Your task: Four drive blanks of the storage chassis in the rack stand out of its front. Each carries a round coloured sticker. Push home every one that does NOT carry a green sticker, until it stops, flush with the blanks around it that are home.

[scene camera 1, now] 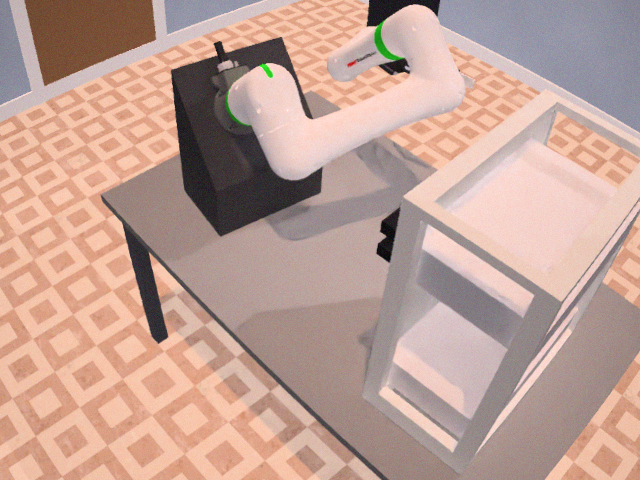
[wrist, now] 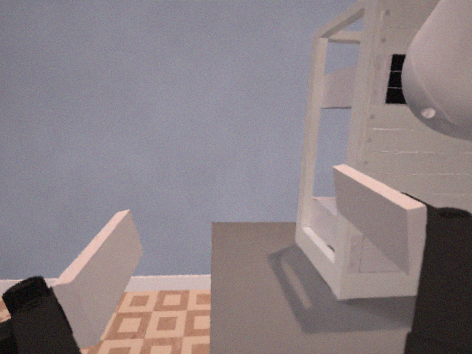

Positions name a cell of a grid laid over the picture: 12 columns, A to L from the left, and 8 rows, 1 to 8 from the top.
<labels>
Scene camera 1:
pale rack: J5
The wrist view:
my gripper: G5
pale rack: K4
</labels>
